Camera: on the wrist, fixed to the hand. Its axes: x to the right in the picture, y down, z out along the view.
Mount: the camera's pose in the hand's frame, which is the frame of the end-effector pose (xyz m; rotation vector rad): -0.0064 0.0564 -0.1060 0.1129 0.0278 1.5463
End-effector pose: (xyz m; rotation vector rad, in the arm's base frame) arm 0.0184 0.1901 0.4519 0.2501 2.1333 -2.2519
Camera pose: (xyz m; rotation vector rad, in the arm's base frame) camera 0.0423 0.2915 0.3919 1.3179 0.9583 -1.3051
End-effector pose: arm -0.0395 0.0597 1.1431 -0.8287 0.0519 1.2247
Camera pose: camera -0.0484 -0.0022 1.0404 -0.6368 0.9104 2.5988
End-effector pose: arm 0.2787 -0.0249 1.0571 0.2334 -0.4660 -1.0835
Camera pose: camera 0.3711 0.0020 0.9851 -0.0534 -0.5075 0.4572
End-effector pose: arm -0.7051 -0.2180 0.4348 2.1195 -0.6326 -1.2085
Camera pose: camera -0.6210 -0.2244 0.5205 1.0315 -1.8120 -0.2190
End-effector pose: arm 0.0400 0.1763 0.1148 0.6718 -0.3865 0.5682
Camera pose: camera 0.0171 0.2817 0.0616 0.3565 -0.8321 2.0665
